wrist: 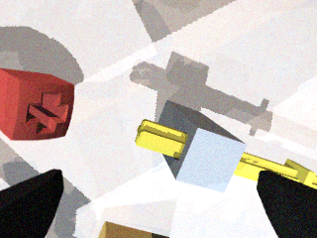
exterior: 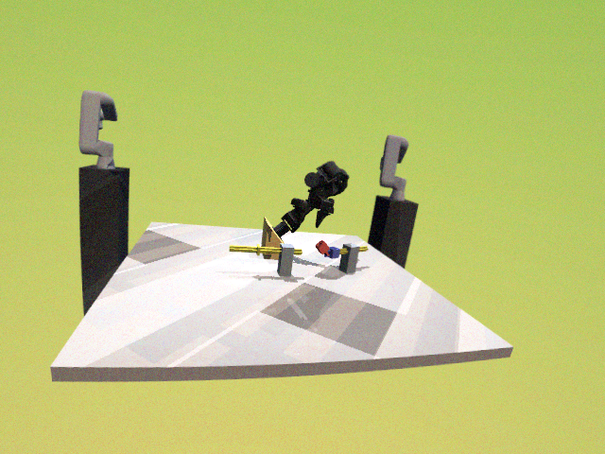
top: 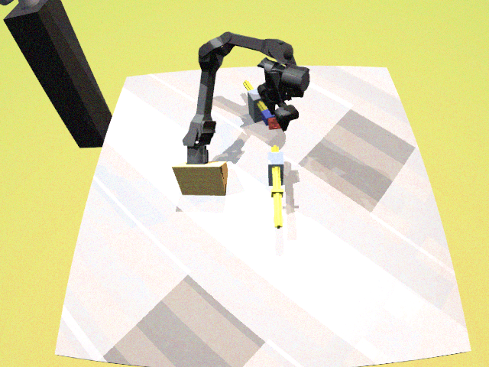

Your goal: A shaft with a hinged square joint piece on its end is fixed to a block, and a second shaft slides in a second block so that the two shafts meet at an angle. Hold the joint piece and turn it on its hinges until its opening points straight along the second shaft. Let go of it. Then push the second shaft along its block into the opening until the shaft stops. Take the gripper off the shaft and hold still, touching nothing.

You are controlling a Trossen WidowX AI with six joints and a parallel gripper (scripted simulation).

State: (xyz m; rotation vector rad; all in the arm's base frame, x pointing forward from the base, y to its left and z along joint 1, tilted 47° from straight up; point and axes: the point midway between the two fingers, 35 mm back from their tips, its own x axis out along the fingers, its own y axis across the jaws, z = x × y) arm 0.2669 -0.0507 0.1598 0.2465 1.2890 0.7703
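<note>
The red square joint piece lies 9 cm below my gripper tip, 8 cm to the left of it and 1 cm behind it.
</note>
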